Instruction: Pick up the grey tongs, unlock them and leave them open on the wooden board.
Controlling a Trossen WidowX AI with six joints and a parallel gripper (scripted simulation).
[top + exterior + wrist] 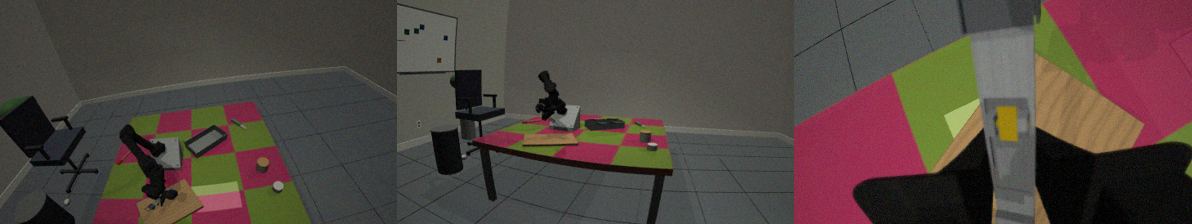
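Now: gripper tip 40 mm below the yellow lock piece. Also, from my gripper tip: roasting tin: 620 mm to the left, 190 mm ahead, 130 mm below; then wooden board: 150 mm below, 70 mm to the left, 10 mm behind; then red tool: 480 mm behind, 450 mm to the left, 150 mm below.
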